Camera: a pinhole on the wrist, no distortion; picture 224 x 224 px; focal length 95.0 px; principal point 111.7 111.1 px. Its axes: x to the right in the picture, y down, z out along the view. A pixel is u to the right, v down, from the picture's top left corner.
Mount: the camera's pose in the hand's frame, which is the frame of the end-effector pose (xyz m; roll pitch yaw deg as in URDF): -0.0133 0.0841 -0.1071 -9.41 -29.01 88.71
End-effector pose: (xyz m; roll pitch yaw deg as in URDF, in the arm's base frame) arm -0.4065 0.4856 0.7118 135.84 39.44 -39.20
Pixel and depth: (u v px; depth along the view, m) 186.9 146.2 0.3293
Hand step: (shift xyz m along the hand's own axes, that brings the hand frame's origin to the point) -0.1853 0.1681 0.2860
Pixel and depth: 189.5 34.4 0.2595
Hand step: 0.1519 0.1255 0.2498
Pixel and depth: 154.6 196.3 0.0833
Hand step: -0.1006 0.0850 -0.0277
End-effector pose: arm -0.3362 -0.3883 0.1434 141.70 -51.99 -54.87
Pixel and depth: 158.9 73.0 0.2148
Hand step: 0.0362 0.0667 0.1423
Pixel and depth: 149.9 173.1 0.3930
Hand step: -0.3312 0.0618 0.2719
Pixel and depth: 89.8 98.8 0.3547
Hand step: -0.0315 -0.1604 0.1658
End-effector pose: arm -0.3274 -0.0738 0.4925 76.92 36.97 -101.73
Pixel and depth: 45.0 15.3 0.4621
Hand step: 0.3586 -0.4662 0.2009
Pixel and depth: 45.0 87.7 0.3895
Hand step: 0.0079 -0.3496 0.1100
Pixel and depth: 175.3 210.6 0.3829
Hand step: -0.4698 0.1672 0.2902
